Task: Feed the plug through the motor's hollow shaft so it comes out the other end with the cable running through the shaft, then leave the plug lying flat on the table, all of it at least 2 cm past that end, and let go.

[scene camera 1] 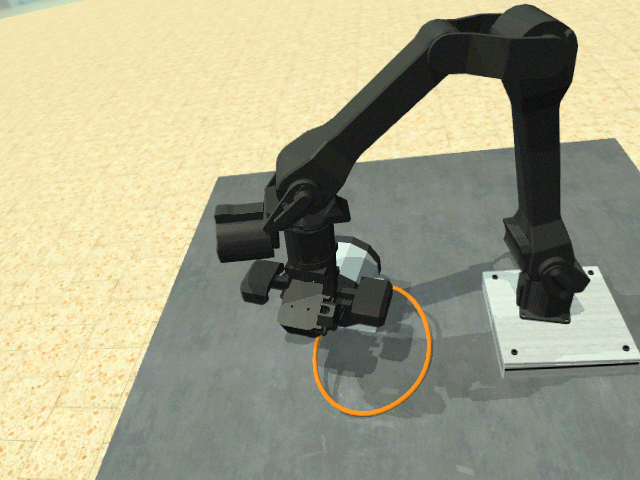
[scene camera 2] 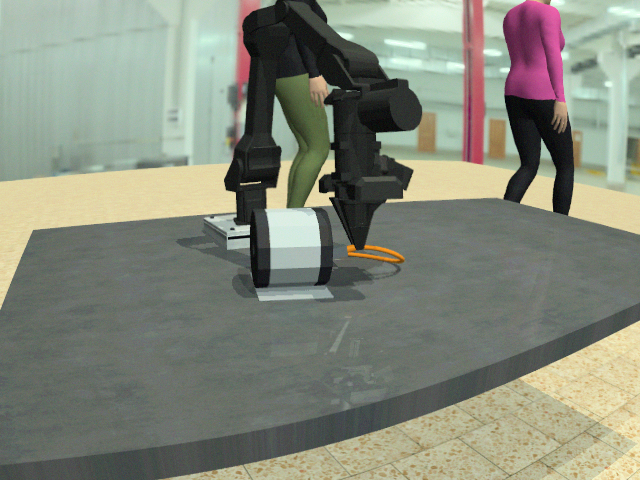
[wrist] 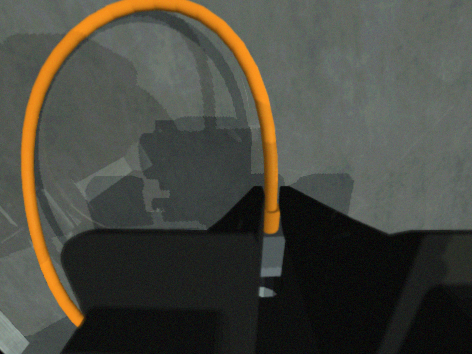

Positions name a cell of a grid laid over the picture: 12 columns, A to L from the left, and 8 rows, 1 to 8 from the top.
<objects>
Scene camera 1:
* my gripper: G6
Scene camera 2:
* my gripper: G5
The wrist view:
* my gripper: G5
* grey plug: G6
</objects>
